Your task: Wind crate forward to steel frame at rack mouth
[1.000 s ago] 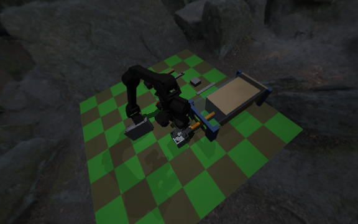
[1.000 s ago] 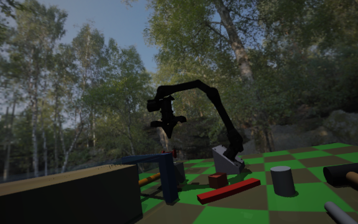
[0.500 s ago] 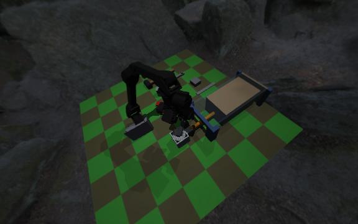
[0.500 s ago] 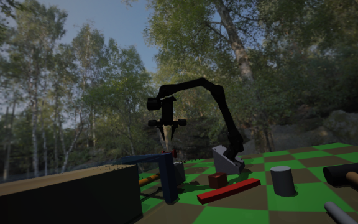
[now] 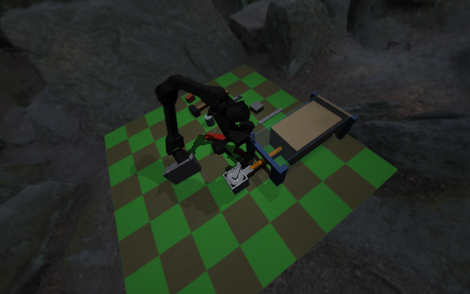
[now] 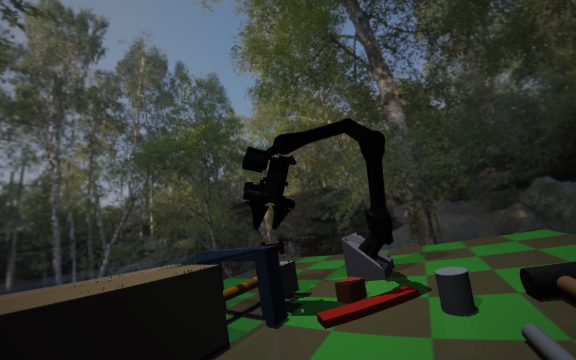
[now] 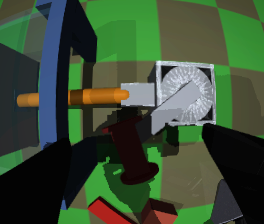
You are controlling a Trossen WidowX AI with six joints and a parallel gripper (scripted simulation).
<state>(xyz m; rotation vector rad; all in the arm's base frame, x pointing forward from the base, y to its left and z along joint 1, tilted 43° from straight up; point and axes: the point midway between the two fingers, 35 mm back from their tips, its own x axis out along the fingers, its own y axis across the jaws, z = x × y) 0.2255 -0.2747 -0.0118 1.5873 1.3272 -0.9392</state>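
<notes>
Now: the red grip 70 mm below my gripper tip, 20 mm to the left of it and 10 mm ahead of it. From my gripper tip the other things lie so: winch (170 mm below, 90 mm behind, 40 mm to the right); blue steel frame (100 mm below, 80 mm ahead, 40 mm to the right); winch handle (100 mm below, 20 mm behind).
</notes>
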